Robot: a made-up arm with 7 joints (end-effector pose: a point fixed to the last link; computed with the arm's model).
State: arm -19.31 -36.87 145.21 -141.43 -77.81 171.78 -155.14
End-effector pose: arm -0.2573 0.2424 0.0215 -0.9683 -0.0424 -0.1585 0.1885
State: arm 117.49 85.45 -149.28 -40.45 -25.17 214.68 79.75
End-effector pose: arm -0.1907 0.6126 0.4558 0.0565 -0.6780 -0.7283 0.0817
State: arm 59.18 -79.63 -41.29 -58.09 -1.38 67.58 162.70
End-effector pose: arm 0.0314 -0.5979 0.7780 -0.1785 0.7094 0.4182 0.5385
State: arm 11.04 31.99 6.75 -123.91 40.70 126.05 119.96
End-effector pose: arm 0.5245 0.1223 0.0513 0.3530 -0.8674 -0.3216 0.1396
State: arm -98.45 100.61 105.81 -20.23 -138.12 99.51 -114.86
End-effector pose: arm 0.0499 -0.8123 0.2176 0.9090 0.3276 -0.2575 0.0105
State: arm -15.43 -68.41 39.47 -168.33 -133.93 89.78 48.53
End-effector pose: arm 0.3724 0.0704 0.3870 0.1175 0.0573 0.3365 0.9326
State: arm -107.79 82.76 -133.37 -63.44 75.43 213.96 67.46
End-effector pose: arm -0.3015 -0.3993 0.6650 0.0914 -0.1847 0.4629 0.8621
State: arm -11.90 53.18 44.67 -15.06 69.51 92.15 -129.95
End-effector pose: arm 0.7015 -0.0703 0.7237 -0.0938 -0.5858 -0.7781 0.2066
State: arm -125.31 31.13 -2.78 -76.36 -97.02 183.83 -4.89
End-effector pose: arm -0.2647 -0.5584 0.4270 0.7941 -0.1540 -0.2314 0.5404
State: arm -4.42 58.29 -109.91 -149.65 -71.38 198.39 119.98
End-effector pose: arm -0.0590 -0.3841 0.3037 0.3216 -0.7974 0.1736 0.4801
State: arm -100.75 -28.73 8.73 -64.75 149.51 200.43 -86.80
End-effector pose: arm -0.0309 -0.1709 0.8545 0.0426 -0.4516 0.8474 0.2761
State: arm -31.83 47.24 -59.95 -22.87 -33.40 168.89 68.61
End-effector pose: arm 0.5094 -0.3276 0.7449 0.4542 -0.2676 0.6863 0.5011
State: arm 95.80 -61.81 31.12 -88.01 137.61 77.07 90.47
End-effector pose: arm -0.3223 -0.1251 0.9356 0.3840 0.6541 -0.6414 0.1151
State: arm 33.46 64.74 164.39 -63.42 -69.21 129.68 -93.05
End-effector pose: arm 0.2463 0.2277 0.9924 0.1847 -0.4926 -0.7797 0.3395
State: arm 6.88 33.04 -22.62 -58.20 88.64 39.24 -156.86
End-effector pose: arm 0.7069 0.0056 0.5547 0.0406 -0.7599 -0.5235 0.3832
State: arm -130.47 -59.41 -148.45 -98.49 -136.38 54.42 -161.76
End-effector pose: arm 0.1463 0.5960 -0.0100 -0.4422 0.2857 -0.7552 0.3905
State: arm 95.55 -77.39 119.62 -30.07 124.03 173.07 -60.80
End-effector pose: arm -0.2198 -0.6609 0.4068 0.4283 -0.6061 0.4380 0.5073
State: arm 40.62 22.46 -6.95 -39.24 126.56 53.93 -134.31
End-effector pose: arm 0.4080 0.3840 0.8828 0.4269 -0.5113 -0.5448 0.5095
